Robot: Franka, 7 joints.
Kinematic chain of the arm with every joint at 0, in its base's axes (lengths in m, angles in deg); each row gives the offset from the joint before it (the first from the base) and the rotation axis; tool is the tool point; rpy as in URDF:
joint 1: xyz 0 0 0.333 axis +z
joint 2: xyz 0 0 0 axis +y
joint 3: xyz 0 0 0.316 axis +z
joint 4: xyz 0.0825 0 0 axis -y
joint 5: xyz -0.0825 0 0.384 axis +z
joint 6: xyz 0 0 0 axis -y
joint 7: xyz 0.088 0 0 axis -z
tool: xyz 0 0 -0.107 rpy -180 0 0
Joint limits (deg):
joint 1: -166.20..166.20
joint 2: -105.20..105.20
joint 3: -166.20..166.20
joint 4: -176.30..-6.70
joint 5: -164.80..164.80
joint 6: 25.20..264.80
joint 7: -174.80..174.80
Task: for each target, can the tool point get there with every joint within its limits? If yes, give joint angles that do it. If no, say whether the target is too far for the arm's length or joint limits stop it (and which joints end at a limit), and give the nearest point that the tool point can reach.
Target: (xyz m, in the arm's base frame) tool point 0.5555 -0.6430 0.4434
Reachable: yes | joints -37.88 76.51 -65.39 -22.25 -29.60 148.78 -32.48
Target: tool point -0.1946 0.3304 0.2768
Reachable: yes | joints -132.02 78.47 -91.03 -155.98 -95.18 156.80 -96.36
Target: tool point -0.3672 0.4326 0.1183
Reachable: yes | joints 109.60 51.55 11.28 -95.52 53.56 77.39 -38.43
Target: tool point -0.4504 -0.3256 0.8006
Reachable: yes | joints -63.37 -11.48 -77.69 -81.48 -118.52 169.75 -138.23
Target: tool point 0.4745 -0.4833 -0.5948
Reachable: no: too far | nearest point 0.3688 -0.3757 -0.3018 | short by 0.329 m
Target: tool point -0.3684 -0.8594 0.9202
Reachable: no: too far | nearest point -0.2862 -0.6677 0.7892 | short by 0.246 m
